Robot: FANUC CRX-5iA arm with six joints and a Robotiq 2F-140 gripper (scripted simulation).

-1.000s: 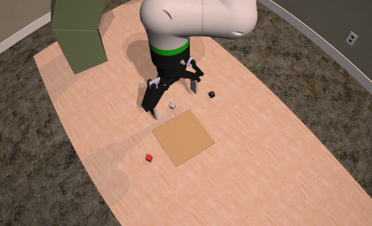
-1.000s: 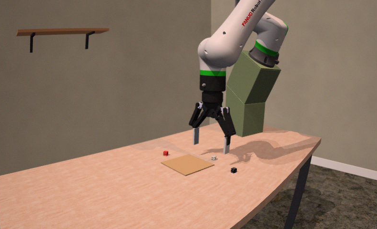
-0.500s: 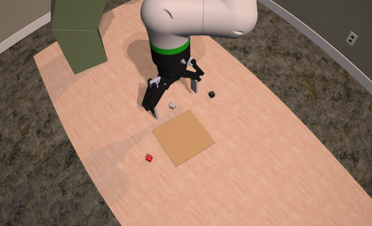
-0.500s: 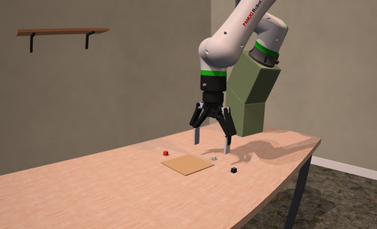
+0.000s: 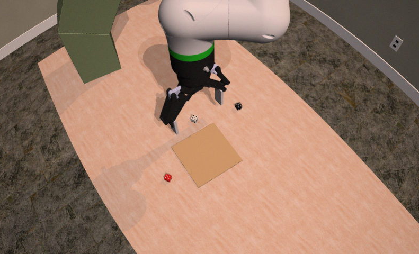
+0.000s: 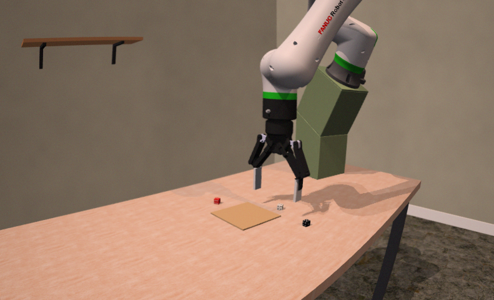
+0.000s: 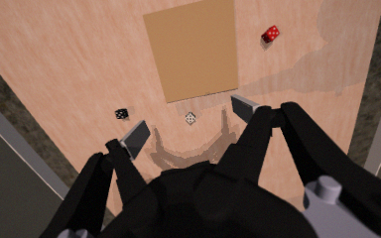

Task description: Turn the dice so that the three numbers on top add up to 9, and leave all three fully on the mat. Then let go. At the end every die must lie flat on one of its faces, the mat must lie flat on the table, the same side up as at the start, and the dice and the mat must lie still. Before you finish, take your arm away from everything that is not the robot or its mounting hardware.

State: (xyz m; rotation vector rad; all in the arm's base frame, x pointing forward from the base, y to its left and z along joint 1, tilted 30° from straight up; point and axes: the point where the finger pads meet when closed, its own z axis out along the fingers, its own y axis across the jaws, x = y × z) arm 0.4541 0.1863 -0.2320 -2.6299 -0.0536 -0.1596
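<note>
Right now the white die is 2 cm behind my hand and 5 cm below it. Also, from my hand: tan square mat (9 cm ahead, 3 cm to the right, 6 cm below); then black die (2 cm ahead, 13 cm to the left, 5 cm below); then red die (9 cm ahead, 16 cm to the right, 5 cm below).
</note>
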